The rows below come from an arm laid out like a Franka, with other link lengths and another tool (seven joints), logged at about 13 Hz.
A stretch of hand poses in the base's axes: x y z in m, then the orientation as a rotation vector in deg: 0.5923 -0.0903 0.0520 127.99 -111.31 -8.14; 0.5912 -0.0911 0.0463 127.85 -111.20 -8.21; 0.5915 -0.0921 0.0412 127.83 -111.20 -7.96; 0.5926 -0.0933 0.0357 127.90 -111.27 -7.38; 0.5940 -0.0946 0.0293 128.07 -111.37 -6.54; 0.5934 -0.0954 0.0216 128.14 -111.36 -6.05; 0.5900 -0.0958 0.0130 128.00 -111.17 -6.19; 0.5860 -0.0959 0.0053 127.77 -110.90 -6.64; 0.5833 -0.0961 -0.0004 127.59 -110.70 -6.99; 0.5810 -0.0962 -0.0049 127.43 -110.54 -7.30; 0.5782 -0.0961 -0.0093 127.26 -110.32 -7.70
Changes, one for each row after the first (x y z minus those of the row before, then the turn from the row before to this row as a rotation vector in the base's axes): -0.0011 -0.0008 -0.0057 -0.10 0.15 0.00; 0.0003 -0.0010 -0.0051 -0.13 -0.11 0.01; 0.0011 -0.0012 -0.0055 -0.20 -0.34 0.03; 0.0014 -0.0013 -0.0064 -0.25 -0.53 0.07; -0.0006 -0.0008 -0.0077 -0.19 -0.27 0.06; -0.0034 -0.0004 -0.0086 -0.10 0.22 0.03; -0.0040 -0.0001 -0.0077 -0.05 0.46 0.02; -0.0027 -0.0002 -0.0057 -0.03 0.35 0.01; -0.0023 -0.0001 -0.0045 -0.02 0.30 0.00; -0.0028 0.0001 -0.0044 -0.01 0.38 0.02
